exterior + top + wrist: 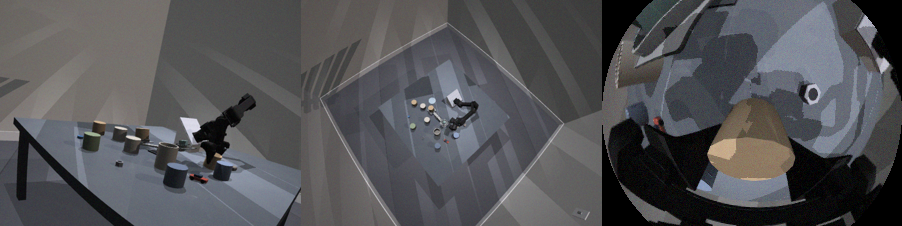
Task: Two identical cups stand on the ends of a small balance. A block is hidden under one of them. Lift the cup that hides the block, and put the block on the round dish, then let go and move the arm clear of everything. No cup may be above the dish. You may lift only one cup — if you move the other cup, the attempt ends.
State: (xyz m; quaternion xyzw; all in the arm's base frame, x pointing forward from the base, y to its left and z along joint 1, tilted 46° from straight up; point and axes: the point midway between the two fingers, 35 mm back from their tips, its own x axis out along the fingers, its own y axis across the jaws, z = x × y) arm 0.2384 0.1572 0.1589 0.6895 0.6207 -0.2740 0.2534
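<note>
Right now my gripper tip is 9 cm short of the teal block, 12 cm to the left of it and 6 cm below it. The rest, counted from my gripper tip: balance beam 8 cm ahead, 24 cm to the right, 1 cm above; red toy car 22 cm ahead, 5 cm to the left, 1 cm below; pale blue round dish 4 cm behind, 48 cm to the right, 2 cm below.
</note>
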